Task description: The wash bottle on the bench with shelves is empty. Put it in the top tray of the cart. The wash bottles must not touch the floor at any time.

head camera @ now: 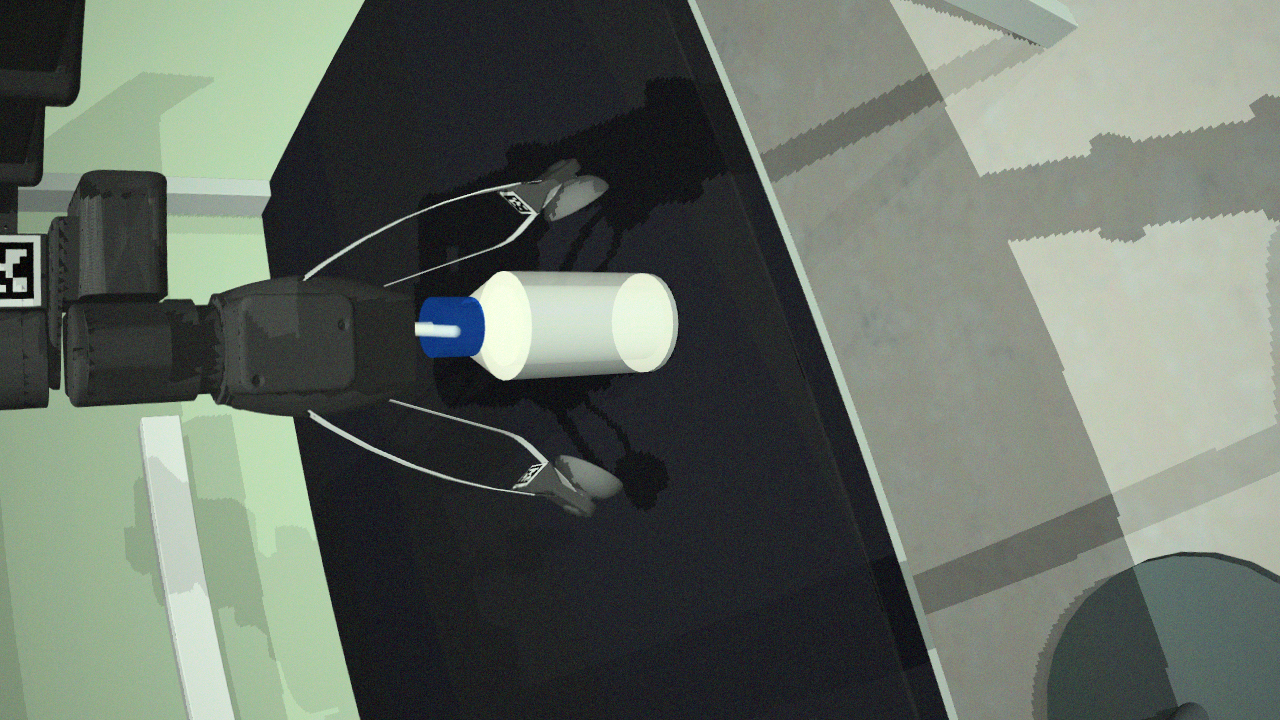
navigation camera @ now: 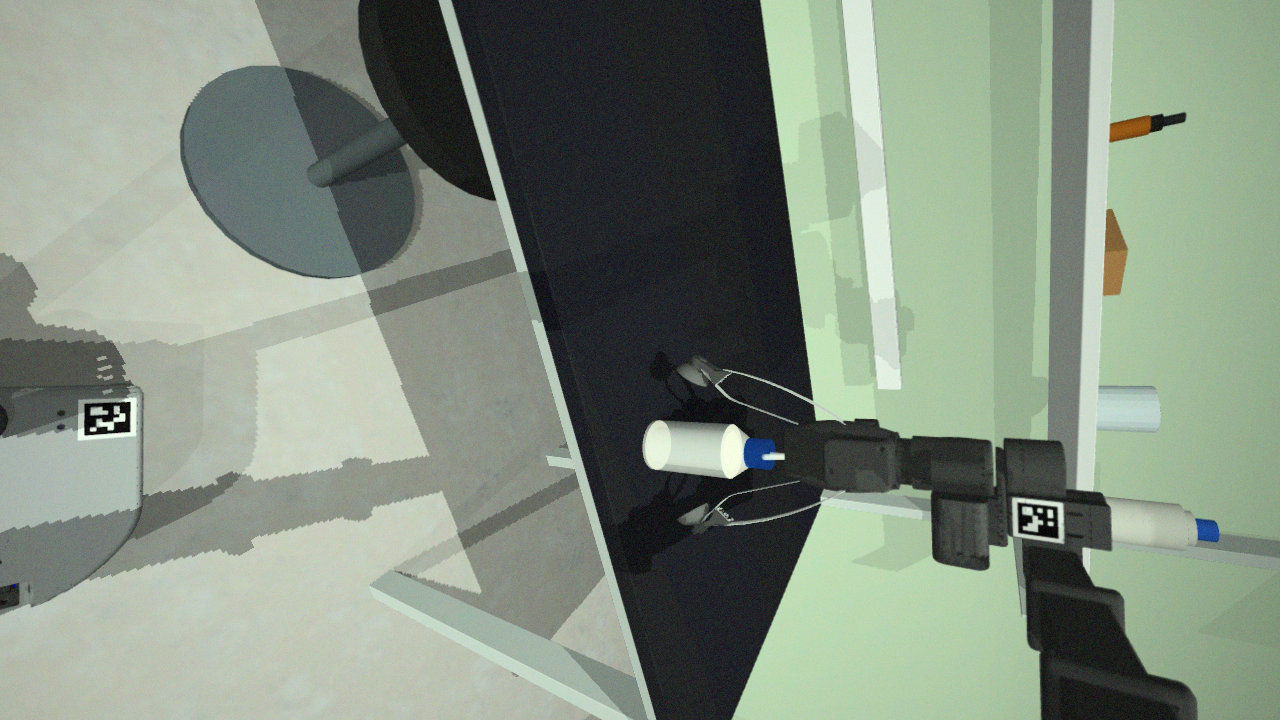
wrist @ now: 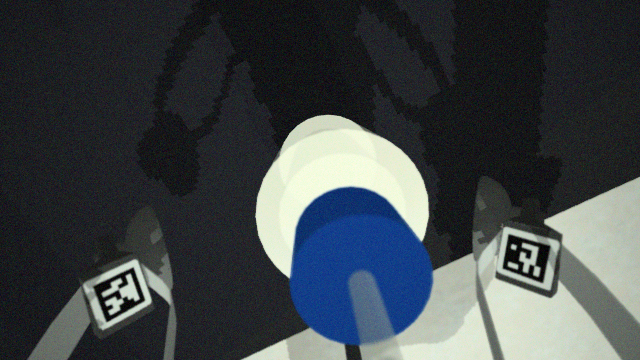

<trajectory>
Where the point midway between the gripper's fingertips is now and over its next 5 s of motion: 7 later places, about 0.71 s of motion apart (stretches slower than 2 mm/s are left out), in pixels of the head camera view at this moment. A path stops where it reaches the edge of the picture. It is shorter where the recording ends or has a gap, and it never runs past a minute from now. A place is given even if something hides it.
My gripper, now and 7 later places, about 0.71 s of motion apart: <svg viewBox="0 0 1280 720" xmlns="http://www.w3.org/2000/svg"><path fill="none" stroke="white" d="M607 336L616 335L618 335L609 335L677 326L826 309L1019 287L1134 274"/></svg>
</trajectory>
